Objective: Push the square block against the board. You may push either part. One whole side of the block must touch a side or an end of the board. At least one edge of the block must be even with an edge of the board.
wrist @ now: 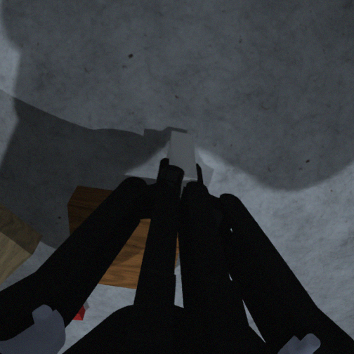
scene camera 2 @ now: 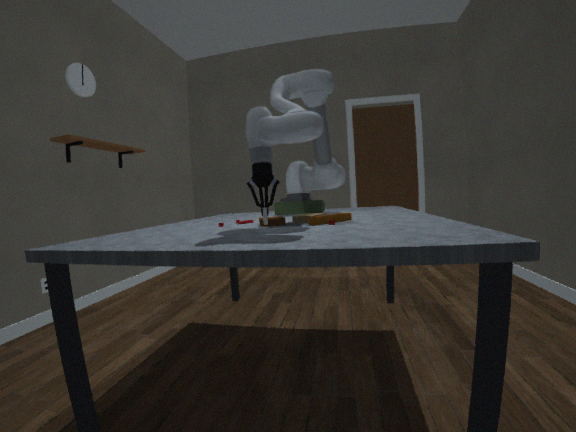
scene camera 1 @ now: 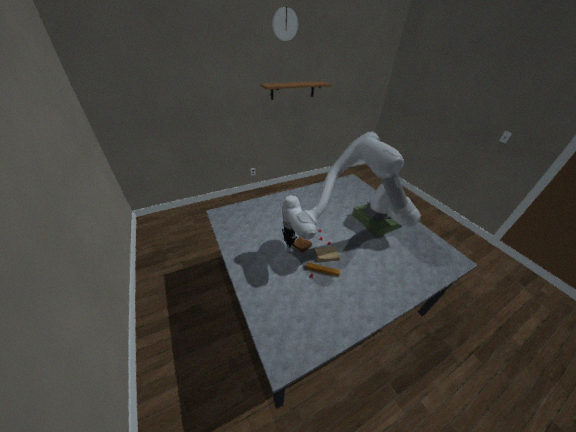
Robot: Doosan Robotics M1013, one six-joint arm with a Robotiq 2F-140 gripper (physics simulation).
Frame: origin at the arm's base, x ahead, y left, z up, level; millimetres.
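Seen in the pictures: gripper, fingertip midpoint: (scene camera 2: 265,224) (scene camera 1: 288,249); arm's base at its link origin: (scene camera 2: 298,202) (scene camera 1: 377,213).
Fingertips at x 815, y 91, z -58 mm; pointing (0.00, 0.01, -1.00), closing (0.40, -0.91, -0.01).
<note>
Offsets run from my fingertips to a thing's top centre. Level surfaces: height alone.
The square block @[dx -112, dy -18, dz +15 mm] (scene camera 1: 302,244) (scene camera 2: 275,221) (wrist: 129,260) is brown wood and lies flat on the table. A pale tan wooden piece @[dx -240, dy +121, dz +15 mm] (scene camera 1: 327,253) (scene camera 2: 301,218) (wrist: 12,245), which looks like the board, lies beside it. In the wrist view a gap shows between them, and they are turned at different angles. My gripper (scene camera 1: 290,249) (scene camera 2: 265,216) (wrist: 178,148) is shut and empty, pointing down, with its fingertips low over the table just beside the block. The fingers hide part of the block in the wrist view. Whether they touch it I cannot tell.
A long orange-brown bar @[dx -152, dy +230, dz +16 mm] (scene camera 1: 322,269) (scene camera 2: 330,219) lies near the pale piece, on its other side from the arm's base. Small red pieces (scene camera 1: 321,238) (scene camera 2: 245,221) (wrist: 80,314) lie around. The arm stands on a green base plate (scene camera 1: 362,215) (scene camera 2: 300,207) on the grey table @[dz -14 mm] (scene camera 1: 325,320) (scene camera 2: 350,237).
</note>
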